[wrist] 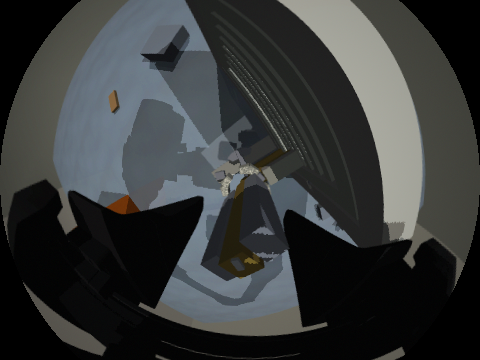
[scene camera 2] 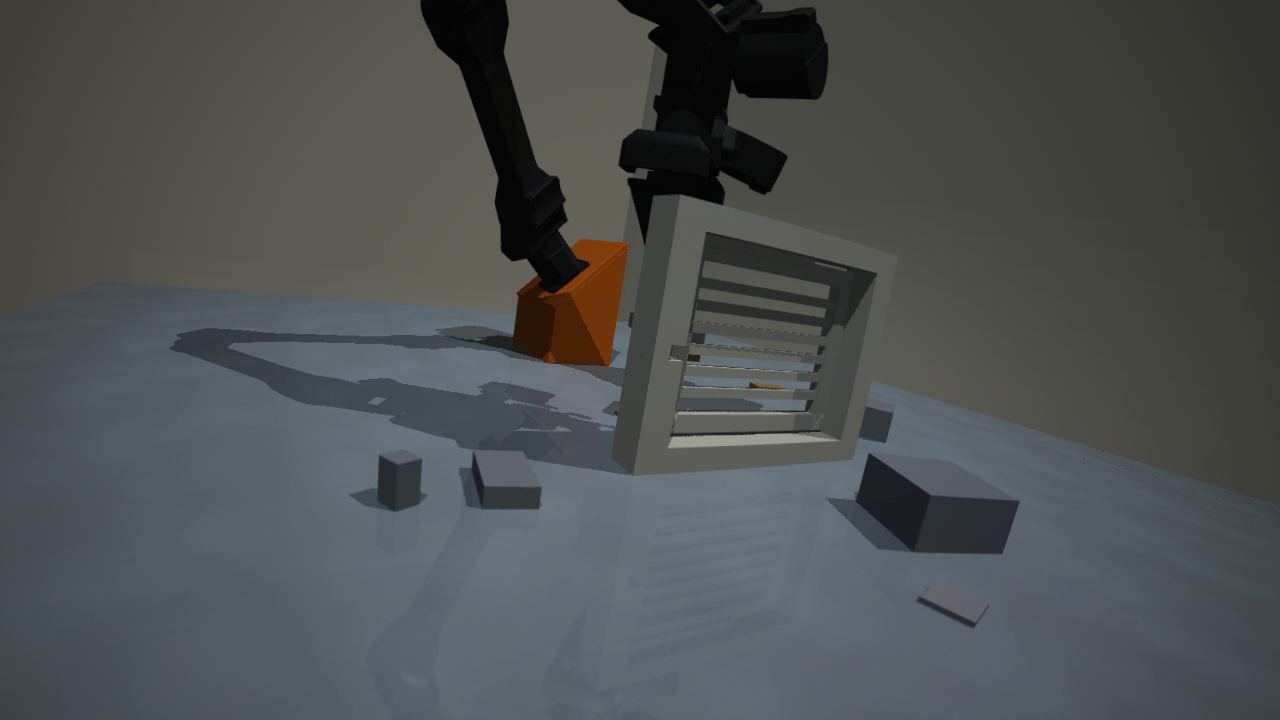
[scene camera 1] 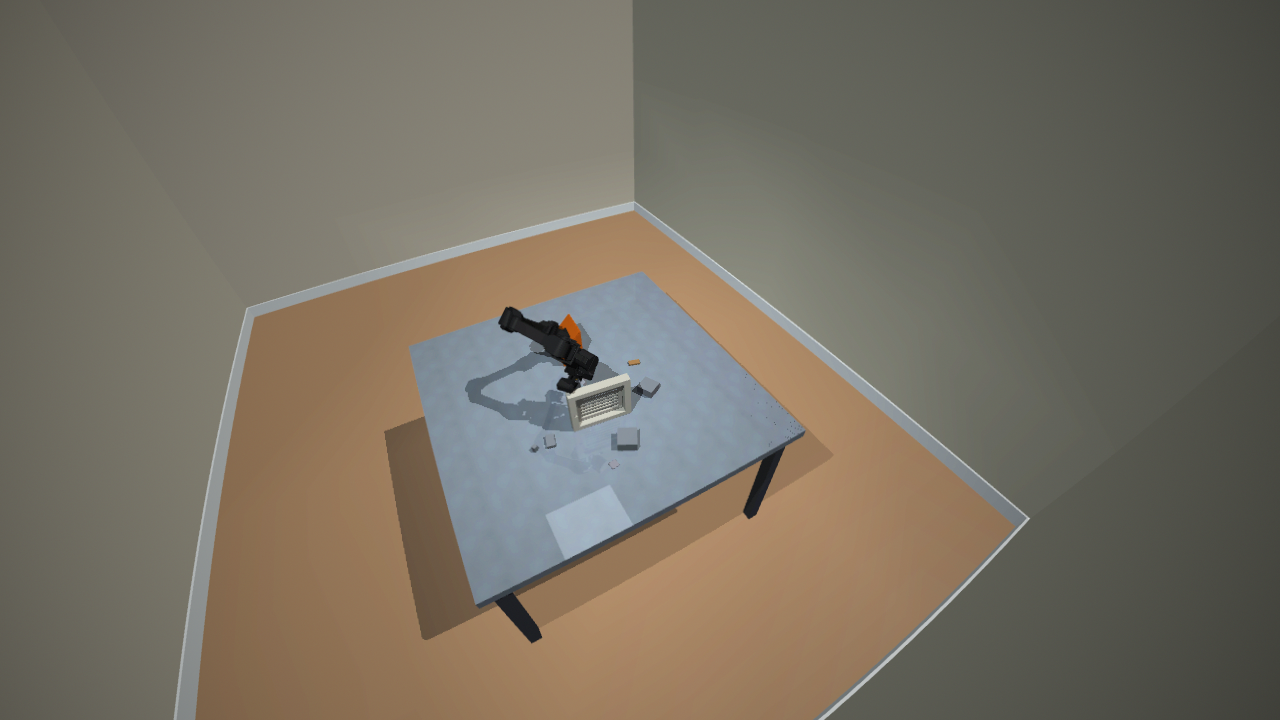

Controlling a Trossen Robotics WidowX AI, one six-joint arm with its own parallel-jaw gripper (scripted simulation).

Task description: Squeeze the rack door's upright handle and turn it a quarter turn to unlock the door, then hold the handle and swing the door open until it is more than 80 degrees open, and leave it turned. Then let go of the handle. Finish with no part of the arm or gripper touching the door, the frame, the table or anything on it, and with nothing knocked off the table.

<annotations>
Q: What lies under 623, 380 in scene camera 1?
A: A rack.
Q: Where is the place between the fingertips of my gripper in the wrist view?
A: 244, 209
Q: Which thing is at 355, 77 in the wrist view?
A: A rack.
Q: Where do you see a grey block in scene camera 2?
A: At 877, 418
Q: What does my gripper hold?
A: Nothing.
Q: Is my gripper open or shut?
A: Open.
</annotations>
